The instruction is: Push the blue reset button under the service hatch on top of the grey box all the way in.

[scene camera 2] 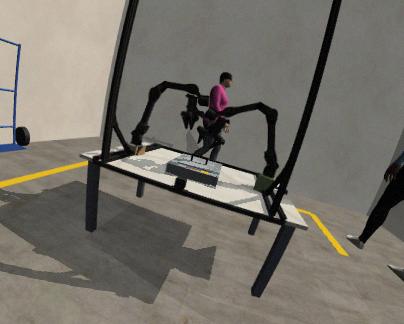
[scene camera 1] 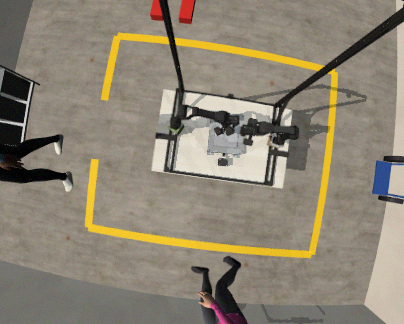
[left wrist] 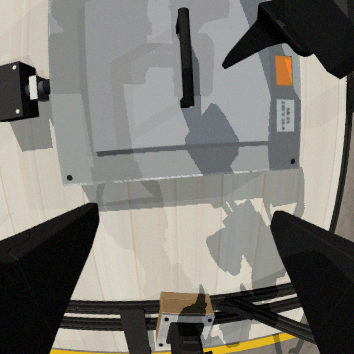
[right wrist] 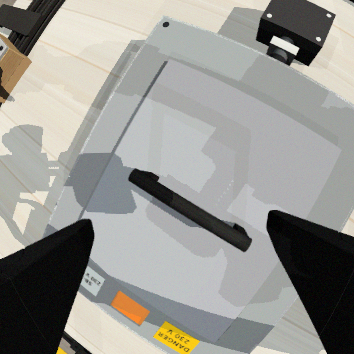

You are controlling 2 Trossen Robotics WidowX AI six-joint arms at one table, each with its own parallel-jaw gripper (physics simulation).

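The grey box (scene camera 1: 212, 146) (scene camera 2: 192, 174) (left wrist: 75, 150) (right wrist: 192, 49) stands on the table. Its service hatch (left wrist: 115, 110) (right wrist: 280, 145) lies flat and shut, with a black bar handle (left wrist: 185, 60) (right wrist: 187, 206) on top. The blue reset button does not show; the area under the hatch is hidden. My right gripper (scene camera 2: 209, 139) (right wrist: 180, 224) is open and empty, above the hatch; in its wrist view the handle appears between the fingers. My left gripper (scene camera 2: 189, 122) (left wrist: 187, 216) is open and empty, raised beside the box's edge on the left arm's side.
A black block with a plug (scene camera 1: 223, 162) (scene camera 2: 180, 184) (left wrist: 12, 92) (right wrist: 295, 30) stands close beside the box. Both arms are near each other over the box; a right finger shows at the upper right in the left wrist view. Black frame bars edge the table (scene camera 2: 240, 175).
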